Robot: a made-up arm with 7 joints.
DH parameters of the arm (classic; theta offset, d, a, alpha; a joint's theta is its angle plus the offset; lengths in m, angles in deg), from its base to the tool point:
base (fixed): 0 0.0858 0.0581 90
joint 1: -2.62 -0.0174 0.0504 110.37
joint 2: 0 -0.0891 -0.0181 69.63
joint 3: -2.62 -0.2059 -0.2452 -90
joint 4: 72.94 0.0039 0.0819 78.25
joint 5: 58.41 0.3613 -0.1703 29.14
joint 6: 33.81 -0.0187 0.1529 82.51
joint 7: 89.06 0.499 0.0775 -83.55
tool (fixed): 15.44 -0.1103 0 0
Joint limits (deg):
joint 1: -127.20..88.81
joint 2: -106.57..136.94
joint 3: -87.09..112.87
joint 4: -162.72..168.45
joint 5: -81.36..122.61
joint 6: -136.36..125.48
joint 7: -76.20..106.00
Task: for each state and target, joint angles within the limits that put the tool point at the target. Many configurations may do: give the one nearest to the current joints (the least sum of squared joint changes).
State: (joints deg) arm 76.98 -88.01 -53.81 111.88 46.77 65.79 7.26
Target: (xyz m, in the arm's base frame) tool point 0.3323 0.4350 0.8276
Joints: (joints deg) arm 64.86 -105.17 -56.79 115.08 39.47 51.42 7.77
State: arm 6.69 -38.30 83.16 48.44 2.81 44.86 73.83
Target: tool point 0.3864 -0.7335 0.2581
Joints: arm 15.46 -49.69 88.59 45.70 0.61 37.70 78.75
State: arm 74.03 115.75 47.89 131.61 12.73 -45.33 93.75
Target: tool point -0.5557 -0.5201 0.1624
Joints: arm 52.89 88.87 65.67 105.16 -32.14 -59.68 106.00
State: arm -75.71 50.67 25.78 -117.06 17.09 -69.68 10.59
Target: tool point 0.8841 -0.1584 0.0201
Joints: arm -59.64 67.11 49.35 -127.08 -7.71 -92.76 9.41
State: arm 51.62 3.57 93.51 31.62 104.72 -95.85 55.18
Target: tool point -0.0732 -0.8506 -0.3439
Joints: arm 75.91 12.55 81.25 19.49 112.61 -107.92 55.67
